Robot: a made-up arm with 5 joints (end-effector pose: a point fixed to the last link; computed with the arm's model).
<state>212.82 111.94 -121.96 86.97 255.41</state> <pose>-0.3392 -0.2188 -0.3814 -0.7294 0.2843 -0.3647 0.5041</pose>
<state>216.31 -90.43 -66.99 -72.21 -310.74</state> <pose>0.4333 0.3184 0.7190 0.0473 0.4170 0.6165 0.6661</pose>
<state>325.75 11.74 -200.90 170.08 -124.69</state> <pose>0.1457 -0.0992 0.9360 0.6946 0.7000 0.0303 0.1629</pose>
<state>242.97 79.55 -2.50 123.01 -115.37</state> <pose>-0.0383 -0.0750 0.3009 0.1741 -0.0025 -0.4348 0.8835</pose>
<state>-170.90 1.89 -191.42 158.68 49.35</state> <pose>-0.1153 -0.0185 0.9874 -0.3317 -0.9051 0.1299 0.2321</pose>
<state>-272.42 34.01 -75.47 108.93 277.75</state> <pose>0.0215 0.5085 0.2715 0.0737 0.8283 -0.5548 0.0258</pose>
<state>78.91 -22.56 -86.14 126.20 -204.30</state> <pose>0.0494 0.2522 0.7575 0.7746 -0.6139 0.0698 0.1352</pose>
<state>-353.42 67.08 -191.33 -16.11 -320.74</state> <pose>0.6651 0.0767 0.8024 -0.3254 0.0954 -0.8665 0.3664</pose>
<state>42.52 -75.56 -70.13 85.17 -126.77</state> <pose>-0.0851 -0.0780 0.8269 0.0806 0.8600 0.3738 0.3380</pose>
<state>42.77 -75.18 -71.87 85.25 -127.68</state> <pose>-0.0898 -0.0831 0.8360 0.0714 0.8551 0.3789 0.3466</pose>
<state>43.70 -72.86 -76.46 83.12 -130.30</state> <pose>-0.0938 -0.0896 0.8685 0.0438 0.8366 0.3974 0.3745</pose>
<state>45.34 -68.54 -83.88 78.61 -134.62</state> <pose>-0.0966 -0.0978 0.9229 0.0003 0.7996 0.4273 0.4219</pose>
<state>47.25 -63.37 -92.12 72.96 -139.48</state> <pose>-0.0974 -0.1053 0.9819 -0.0441 0.7504 0.4572 0.4754</pose>
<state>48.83 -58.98 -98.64 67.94 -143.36</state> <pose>-0.0959 -0.1097 1.0270 -0.0753 0.7051 0.4785 0.5179</pose>
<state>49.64 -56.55 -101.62 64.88 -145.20</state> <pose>-0.0924 -0.1087 1.0491 -0.0887 0.6808 0.4886 0.5385</pose>
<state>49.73 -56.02 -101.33 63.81 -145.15</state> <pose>-0.0875 -0.1033 1.0518 -0.0887 0.6792 0.4903 0.5390</pose>
